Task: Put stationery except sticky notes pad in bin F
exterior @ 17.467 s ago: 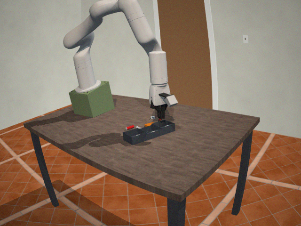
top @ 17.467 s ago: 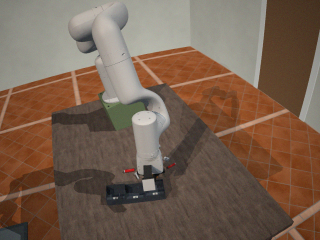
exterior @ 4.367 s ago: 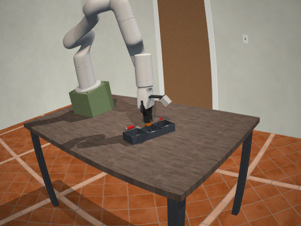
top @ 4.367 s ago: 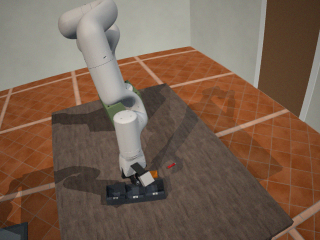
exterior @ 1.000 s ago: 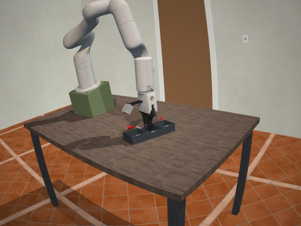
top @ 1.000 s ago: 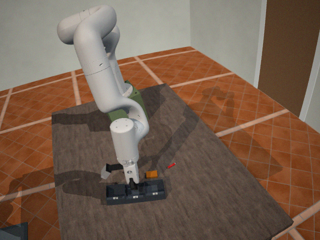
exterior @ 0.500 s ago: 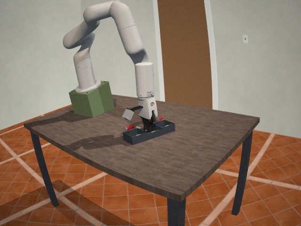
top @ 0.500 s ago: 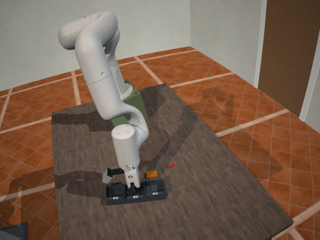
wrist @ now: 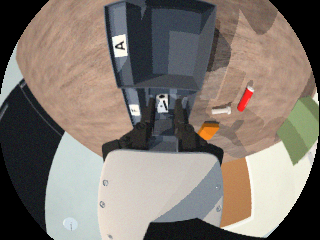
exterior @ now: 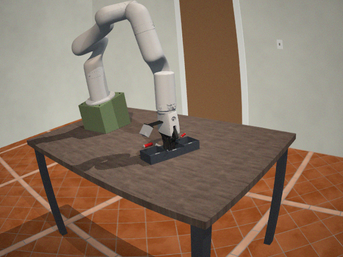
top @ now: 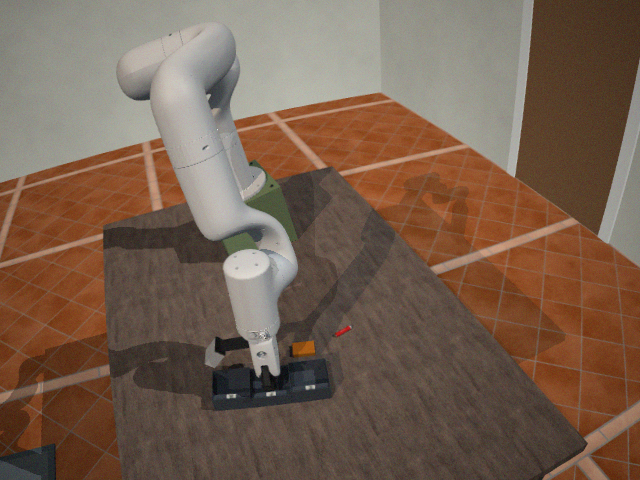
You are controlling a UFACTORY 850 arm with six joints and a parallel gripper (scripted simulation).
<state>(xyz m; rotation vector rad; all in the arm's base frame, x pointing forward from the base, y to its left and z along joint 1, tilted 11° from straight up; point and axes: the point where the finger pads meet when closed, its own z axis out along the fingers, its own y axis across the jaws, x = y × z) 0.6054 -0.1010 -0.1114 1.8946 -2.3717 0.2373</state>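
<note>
My hand is 20 mm above the dark three-compartment bin and 10 mm short of it. Round my hand: silver bolt: 100 mm behind, 30 mm to the left, 30 mm below; then grey clip-like piece: 20 mm below; then orange sticky-note pad: 100 mm to the left, 80 mm behind, 30 mm below.
</note>
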